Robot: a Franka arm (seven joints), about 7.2 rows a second.
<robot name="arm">
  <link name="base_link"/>
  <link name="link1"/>
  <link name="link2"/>
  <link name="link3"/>
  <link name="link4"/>
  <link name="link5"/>
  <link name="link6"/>
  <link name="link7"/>
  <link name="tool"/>
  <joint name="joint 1" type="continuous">
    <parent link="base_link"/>
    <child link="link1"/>
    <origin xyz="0 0 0.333"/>
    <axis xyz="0 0 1"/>
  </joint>
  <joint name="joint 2" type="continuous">
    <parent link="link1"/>
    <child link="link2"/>
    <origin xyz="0 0 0"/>
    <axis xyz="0 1 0"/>
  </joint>
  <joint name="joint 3" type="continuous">
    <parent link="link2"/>
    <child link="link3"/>
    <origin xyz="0 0 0.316"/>
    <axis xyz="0 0 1"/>
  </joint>
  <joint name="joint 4" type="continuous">
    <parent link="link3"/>
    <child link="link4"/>
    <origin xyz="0.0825 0 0"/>
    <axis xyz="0 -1 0"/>
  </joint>
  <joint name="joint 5" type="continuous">
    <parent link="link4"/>
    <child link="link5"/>
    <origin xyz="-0.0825 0 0.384"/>
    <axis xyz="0 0 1"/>
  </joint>
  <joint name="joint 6" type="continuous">
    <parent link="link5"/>
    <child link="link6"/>
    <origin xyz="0 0 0"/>
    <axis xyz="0 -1 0"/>
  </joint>
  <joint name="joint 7" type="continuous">
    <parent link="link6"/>
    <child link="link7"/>
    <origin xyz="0.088 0 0"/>
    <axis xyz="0 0 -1"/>
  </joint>
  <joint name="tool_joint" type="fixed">
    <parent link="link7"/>
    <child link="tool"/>
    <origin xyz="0 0 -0.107" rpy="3.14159 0 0"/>
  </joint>
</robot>
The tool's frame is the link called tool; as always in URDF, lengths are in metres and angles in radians. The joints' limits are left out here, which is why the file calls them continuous.
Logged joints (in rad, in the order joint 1, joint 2, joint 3, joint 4, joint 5, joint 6, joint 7), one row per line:
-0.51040 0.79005 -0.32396 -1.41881 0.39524 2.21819 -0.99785
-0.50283 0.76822 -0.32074 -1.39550 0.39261 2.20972 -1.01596
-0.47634 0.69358 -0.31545 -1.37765 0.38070 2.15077 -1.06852
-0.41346 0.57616 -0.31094 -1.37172 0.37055 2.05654 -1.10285
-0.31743 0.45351 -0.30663 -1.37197 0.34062 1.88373 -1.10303
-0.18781 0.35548 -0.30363 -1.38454 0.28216 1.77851 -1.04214
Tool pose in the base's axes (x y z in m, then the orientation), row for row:
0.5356 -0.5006 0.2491 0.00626 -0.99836 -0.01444 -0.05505
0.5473 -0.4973 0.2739 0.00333 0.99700 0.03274 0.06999
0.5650 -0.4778 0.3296 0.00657 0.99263 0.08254 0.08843
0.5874 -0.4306 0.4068 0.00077 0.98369 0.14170 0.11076
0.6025 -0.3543 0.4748 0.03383 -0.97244 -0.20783 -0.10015
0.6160 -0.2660 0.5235 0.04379 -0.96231 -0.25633 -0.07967
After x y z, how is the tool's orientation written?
As a quaternion, w x y z.
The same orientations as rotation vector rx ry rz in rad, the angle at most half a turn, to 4 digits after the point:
-3.1240 -0.0452 -0.1723
3.1256 0.1026 0.2194
3.1055 0.2582 0.2767
3.0888 0.4449 0.3478
-2.9909 -0.6392 -0.3080
-2.9417 -0.7836 -0.2435

